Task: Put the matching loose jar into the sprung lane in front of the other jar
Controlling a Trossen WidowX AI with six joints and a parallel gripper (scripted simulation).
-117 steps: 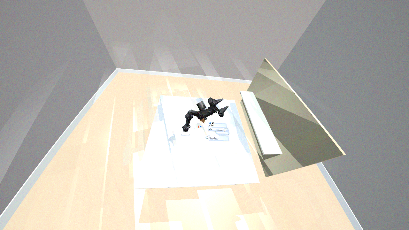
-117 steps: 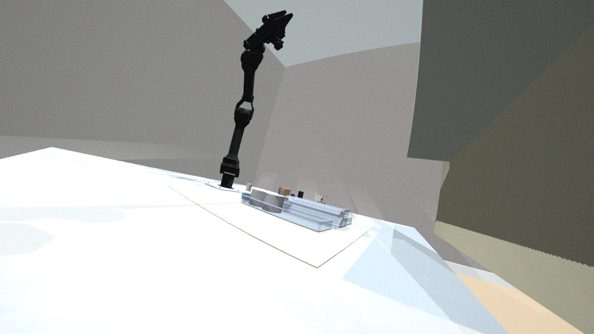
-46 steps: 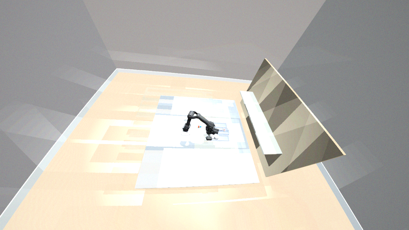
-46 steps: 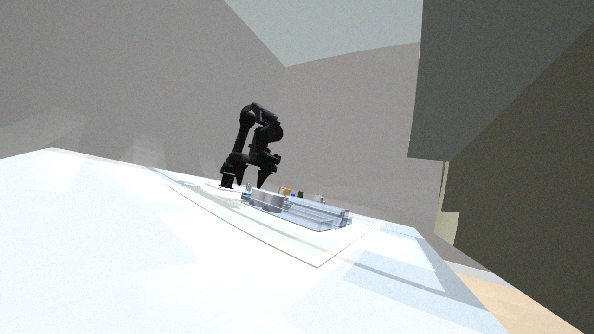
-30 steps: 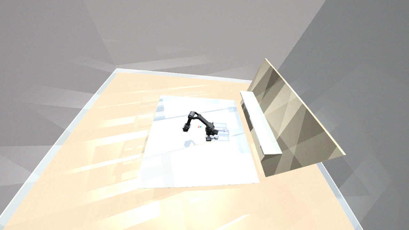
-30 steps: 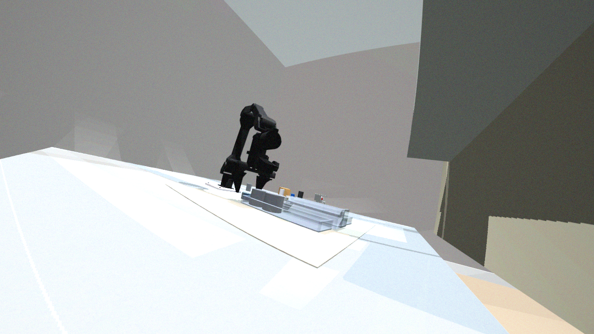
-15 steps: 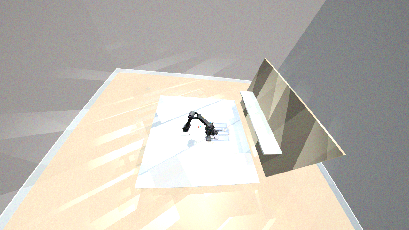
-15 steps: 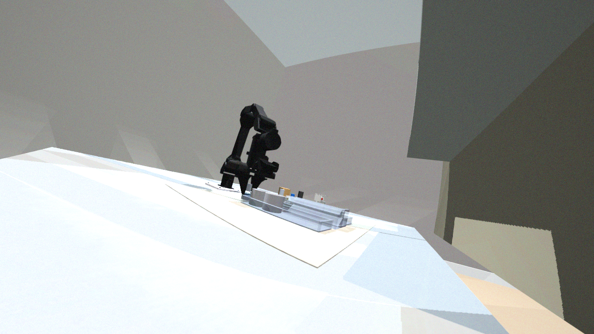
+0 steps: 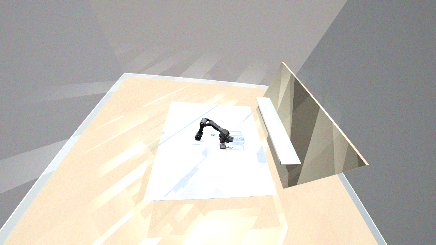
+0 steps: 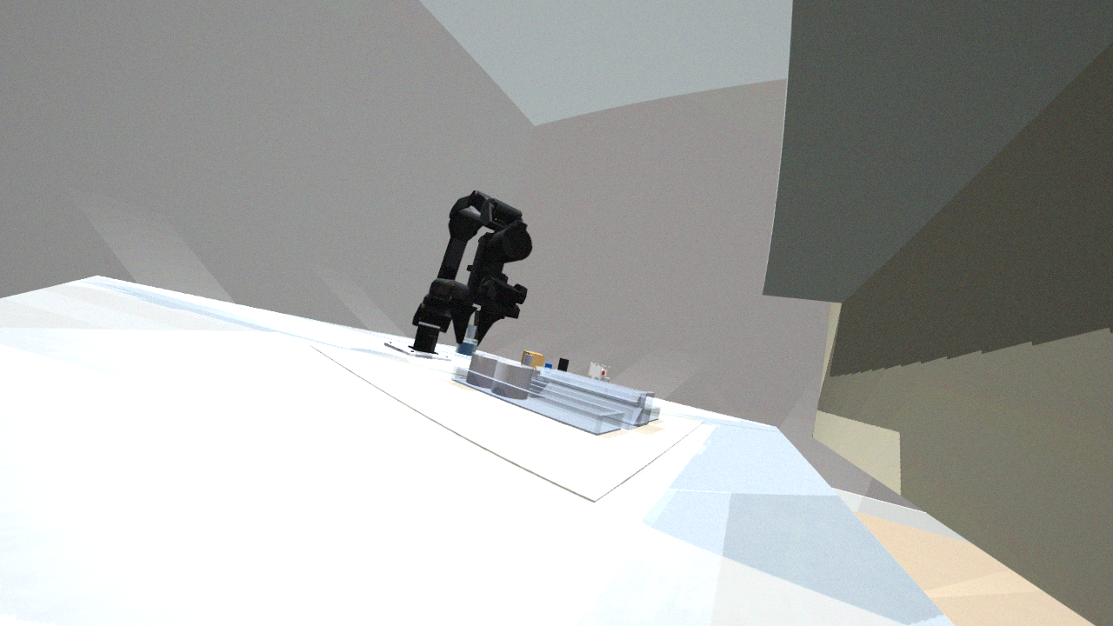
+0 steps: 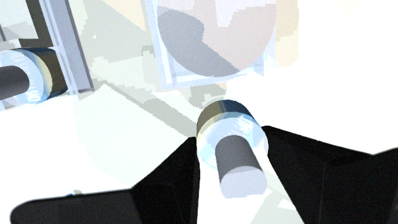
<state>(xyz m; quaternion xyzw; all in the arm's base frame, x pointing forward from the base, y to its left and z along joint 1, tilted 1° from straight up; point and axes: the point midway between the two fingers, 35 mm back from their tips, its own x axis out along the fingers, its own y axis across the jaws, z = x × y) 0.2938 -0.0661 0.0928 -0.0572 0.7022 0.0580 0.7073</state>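
Right now my gripper tip is 18 cm short of the clear rack, 12 cm to the right of it and 4 cm above it. Also, from my gripper tip: brown box 26 cm to the left, 8 cm behind, 3 cm below; white shelf 54 cm ahead, 31 cm above, 19 cm to the left.
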